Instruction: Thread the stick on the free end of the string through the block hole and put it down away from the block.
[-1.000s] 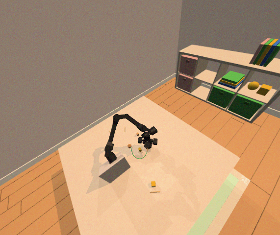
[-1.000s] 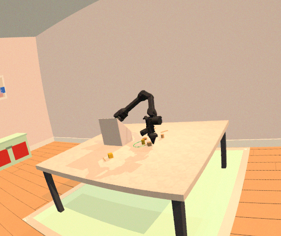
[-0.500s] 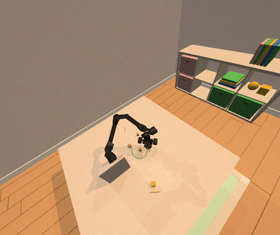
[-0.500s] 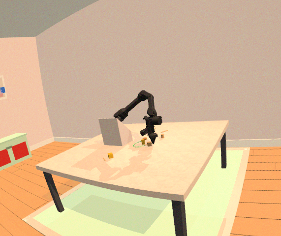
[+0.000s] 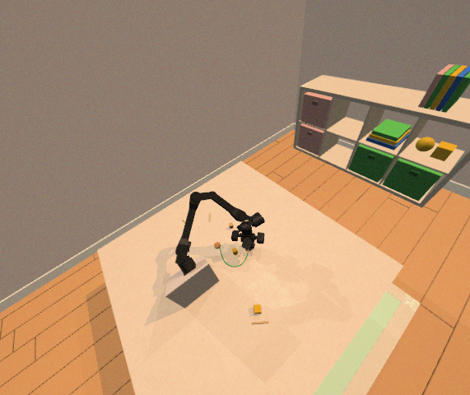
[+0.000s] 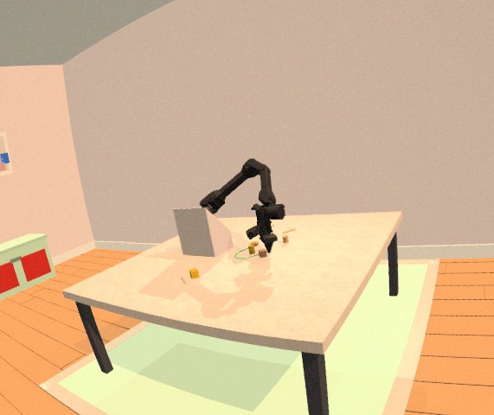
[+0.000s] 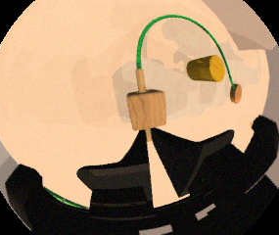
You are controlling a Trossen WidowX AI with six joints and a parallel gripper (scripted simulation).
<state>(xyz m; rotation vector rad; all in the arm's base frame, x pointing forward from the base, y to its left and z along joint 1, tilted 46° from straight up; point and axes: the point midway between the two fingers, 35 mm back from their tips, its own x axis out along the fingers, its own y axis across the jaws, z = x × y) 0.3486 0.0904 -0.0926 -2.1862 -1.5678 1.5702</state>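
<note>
Right now the wooden block is 2 cm behind my gripper tip and 2 cm to the right of it. Round my gripper tip: thin wooden stick: 3 cm behind, 3 cm to the right; then wooden cylinder: 1 cm behind, 17 cm to the left; then yellow cylinder: 10 cm behind, 1 cm to the left, 1 cm above.
</note>
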